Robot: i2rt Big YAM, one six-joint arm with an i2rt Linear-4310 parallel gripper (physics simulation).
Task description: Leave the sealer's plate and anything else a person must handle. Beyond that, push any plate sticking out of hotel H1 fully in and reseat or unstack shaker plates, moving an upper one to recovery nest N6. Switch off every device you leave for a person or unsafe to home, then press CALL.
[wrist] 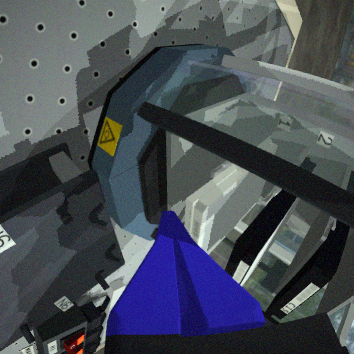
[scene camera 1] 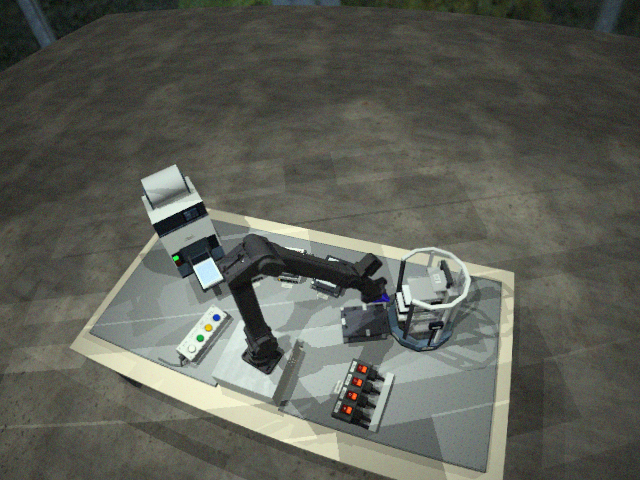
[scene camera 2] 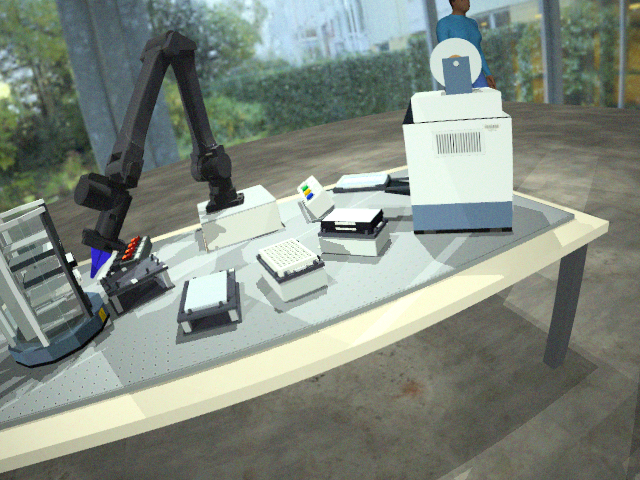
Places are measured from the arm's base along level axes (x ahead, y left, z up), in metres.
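Pixels of known places: gripper, fingertip midpoint: (wrist: 167, 217) (scene camera 1: 389, 300) (scene camera 2: 91, 277); arm's base, link origin: (scene camera 1: 261, 357) (scene camera 2: 226, 204).
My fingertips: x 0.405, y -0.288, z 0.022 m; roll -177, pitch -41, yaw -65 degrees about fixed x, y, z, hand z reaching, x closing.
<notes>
For each thing: its top centre in the pictures, then the offset to it from my fingertips. "spot": a spot on its surface instead.
- nest N6, top centre: (wrist: 34, 302) (scene camera 2: 129, 267) (scene camera 1: 363, 317) dy +0.056, dx -0.091, dz -0.033 m
- white plate, top centre: (wrist: 239, 203) (scene camera 2: 54, 284) (scene camera 1: 414, 306) dy -0.096, dx +0.010, dz +0.010 m
- white well plate, top centre: (scene camera 2: 286, 252) dy +0.450, dx +0.012, dz -0.040 m
- dark plate with a white top, top centre: (scene camera 2: 351, 214) dy +0.616, dx -0.086, dz -0.027 m
- sealer, top centre: (scene camera 2: 446, 40) (scene camera 1: 159, 175) dy +0.921, dx -0.116, dz +0.347 m
- call box, top centre: (scene camera 2: 312, 183) (scene camera 1: 198, 327) dy +0.570, dx -0.435, dz -0.025 m
- white top ring, surface spot: (scene camera 1: 467, 281) spot: dy -0.232, dx +0.062, dz +0.193 m
My gripper (scene camera 1: 382, 298) (scene camera 2: 95, 263) (wrist: 167, 217) is shut and empty, between nest N6 (scene camera 1: 364, 324) (wrist: 50, 250) and hotel H1 (scene camera 1: 413, 343) (scene camera 2: 56, 342) (wrist: 117, 165), beside the hotel's open side. In the wrist view a white plate (wrist: 204, 212) and dark plates (wrist: 262, 230) (wrist: 312, 272) lie in the hotel; how far they stick out is unclear. N6 holds no plate. A white well plate (scene camera 2: 289, 255) and a dark plate with a white top (scene camera 2: 351, 219) sit on white-based devices. The sealer (scene camera 1: 188, 235) (scene camera 2: 460, 165) has a pale plate (scene camera 1: 207, 272) (scene camera 2: 361, 180) at its front. Switches (scene camera 1: 356, 382) glow red-orange.
The call box (scene camera 1: 204, 333) (scene camera 2: 312, 196) has blue, yellow, green and white buttons. A pale plate (scene camera 2: 206, 290) lies on a dark stand between N6 and the well plate. The hotel's clear walls, dark posts and white top ring (scene camera 1: 467, 281) rise beside my gripper. A person (scene camera 2: 460, 31) stands behind the sealer.
</notes>
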